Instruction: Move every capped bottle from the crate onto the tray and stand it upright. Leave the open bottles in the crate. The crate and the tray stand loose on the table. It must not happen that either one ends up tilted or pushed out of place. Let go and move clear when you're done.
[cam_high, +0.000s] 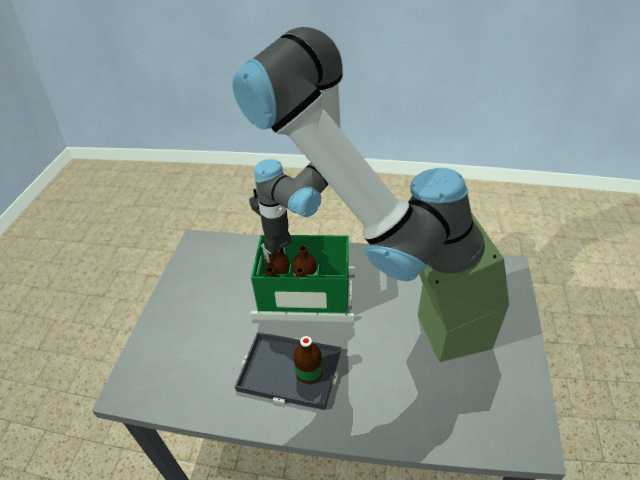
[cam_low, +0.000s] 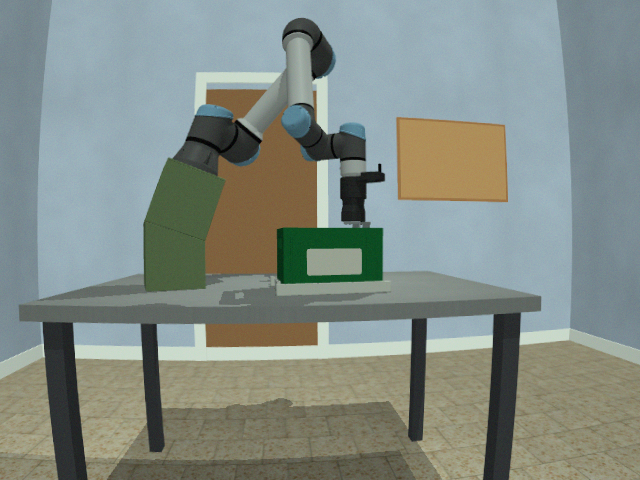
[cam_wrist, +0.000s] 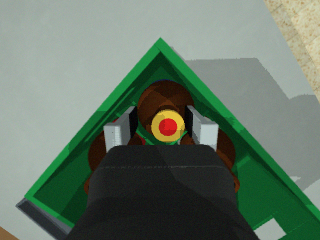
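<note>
Right now the green crate is 90 mm behind my hand, 40 mm to the left of it and 60 mm below it. Also, from my hand: dark grey tray 90 mm behind, 320 mm to the left, 130 mm below.
</note>
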